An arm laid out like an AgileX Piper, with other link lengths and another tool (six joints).
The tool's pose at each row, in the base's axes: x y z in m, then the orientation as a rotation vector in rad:
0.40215 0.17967 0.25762 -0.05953 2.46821 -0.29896
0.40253 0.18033 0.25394 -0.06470 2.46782 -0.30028
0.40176 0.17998 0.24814 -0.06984 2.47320 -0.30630
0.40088 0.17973 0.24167 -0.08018 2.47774 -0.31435
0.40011 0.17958 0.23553 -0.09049 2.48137 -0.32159
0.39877 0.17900 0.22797 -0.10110 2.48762 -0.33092
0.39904 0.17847 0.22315 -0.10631 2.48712 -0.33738
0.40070 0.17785 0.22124 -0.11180 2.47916 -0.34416
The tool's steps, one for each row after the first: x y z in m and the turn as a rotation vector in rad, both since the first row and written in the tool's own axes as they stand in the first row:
0.00183 0.00149 0.00292 -0.00029 -0.00059 -0.00402
0.00595 0.00246 0.00698 0.00218 0.00504 -0.00963
0.01056 0.00366 0.01145 0.00490 0.00975 -0.01941
0.01486 0.00490 0.01573 0.00714 0.01353 -0.02889
0.02052 0.00602 0.02083 0.01050 0.02017 -0.03927
0.02325 0.00661 0.02479 0.01386 0.02015 -0.04460
0.02316 0.00650 0.02740 0.01819 0.01280 -0.04976

